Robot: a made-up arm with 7 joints. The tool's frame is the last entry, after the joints.
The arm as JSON. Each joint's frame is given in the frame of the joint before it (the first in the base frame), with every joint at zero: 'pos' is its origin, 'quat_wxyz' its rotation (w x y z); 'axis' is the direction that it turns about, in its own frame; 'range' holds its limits. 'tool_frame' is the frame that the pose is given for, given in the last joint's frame.
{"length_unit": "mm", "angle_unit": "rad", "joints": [
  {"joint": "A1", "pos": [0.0, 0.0, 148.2], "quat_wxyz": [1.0, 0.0, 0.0, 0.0], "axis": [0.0, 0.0, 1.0], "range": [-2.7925, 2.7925]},
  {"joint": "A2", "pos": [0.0, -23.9, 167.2], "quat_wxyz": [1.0, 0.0, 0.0, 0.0], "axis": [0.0, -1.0, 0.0], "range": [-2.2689, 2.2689]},
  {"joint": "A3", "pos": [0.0, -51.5, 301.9], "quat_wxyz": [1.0, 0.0, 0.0, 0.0], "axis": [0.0, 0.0, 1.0], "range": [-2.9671, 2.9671]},
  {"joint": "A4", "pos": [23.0, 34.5, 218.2], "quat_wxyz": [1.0, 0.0, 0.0, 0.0], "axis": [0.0, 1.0, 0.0], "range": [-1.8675, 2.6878]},
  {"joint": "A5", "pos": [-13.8, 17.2, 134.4], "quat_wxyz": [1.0, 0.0, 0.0, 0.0], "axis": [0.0, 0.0, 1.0], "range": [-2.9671, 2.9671]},
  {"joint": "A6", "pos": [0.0, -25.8, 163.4], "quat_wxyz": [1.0, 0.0, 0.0, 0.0], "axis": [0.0, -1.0, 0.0], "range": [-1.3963, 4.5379]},
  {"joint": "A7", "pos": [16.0, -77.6, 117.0], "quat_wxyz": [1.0, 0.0, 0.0, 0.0], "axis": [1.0, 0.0, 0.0], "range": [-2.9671, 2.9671]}
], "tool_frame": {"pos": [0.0, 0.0, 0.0], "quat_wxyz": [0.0, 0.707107, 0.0, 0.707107]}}
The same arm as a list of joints. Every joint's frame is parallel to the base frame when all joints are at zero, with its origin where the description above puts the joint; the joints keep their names.
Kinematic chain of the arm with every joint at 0, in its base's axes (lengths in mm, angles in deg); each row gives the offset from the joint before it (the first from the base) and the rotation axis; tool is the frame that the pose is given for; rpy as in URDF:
A1: xyz 0 0 148.2 axis +z
A2: xyz 0 -23.9 167.2 axis -y
A3: xyz 0 -51.5 301.9 axis +z
A4: xyz 23 34.5 218.2 axis +y
A5: xyz -13.8 17.2 134.4 axis +z
A6: xyz 0 -25.8 163.4 axis -y
A7: xyz 16 -77.6 117 axis +x
tool: xyz 0 0 0 rpy 180 -90 0
Joint limits (deg, base to tool): -160..160 -130..130 -170..170 -107..154 -170..170 -80..260 -170..170

